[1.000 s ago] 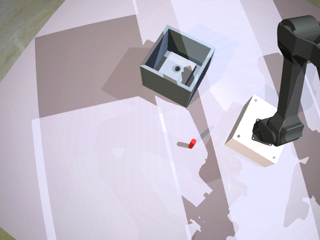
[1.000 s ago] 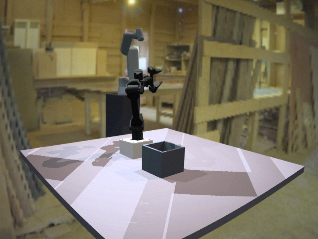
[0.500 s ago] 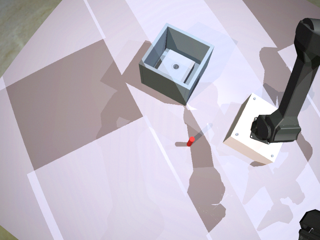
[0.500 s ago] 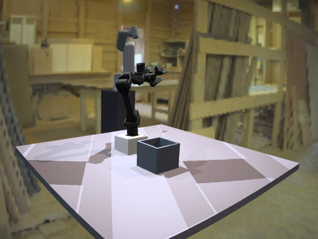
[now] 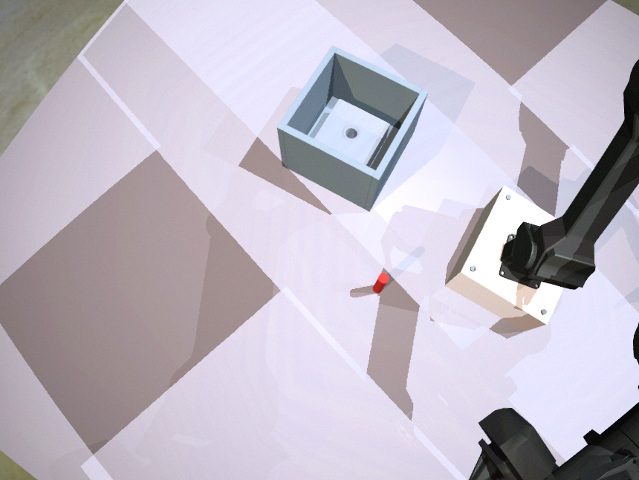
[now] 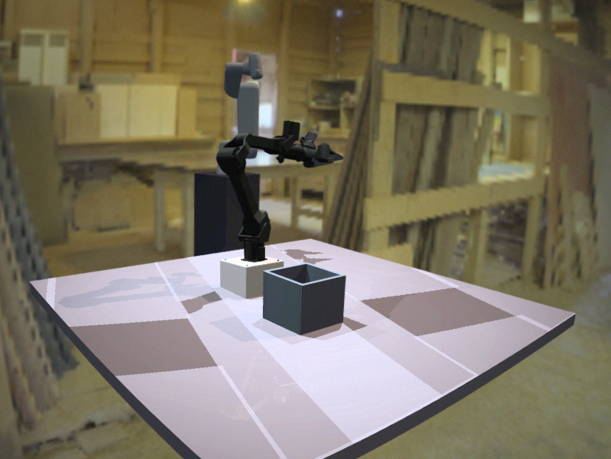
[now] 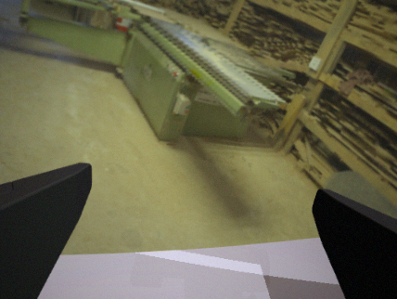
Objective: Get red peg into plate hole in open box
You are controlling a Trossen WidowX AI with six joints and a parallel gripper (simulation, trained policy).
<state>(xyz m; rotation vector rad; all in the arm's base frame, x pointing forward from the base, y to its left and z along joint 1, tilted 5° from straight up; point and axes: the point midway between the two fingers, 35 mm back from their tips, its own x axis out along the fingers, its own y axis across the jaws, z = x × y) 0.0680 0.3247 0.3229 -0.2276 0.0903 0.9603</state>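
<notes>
My gripper tip is now 37 cm above the red peg, 28 cm to the left of it and 12 cm short of it. The rest, counted from my gripper tip: pale plate 48 cm to the right, 36 cm below, 23 cm ahead.
</notes>
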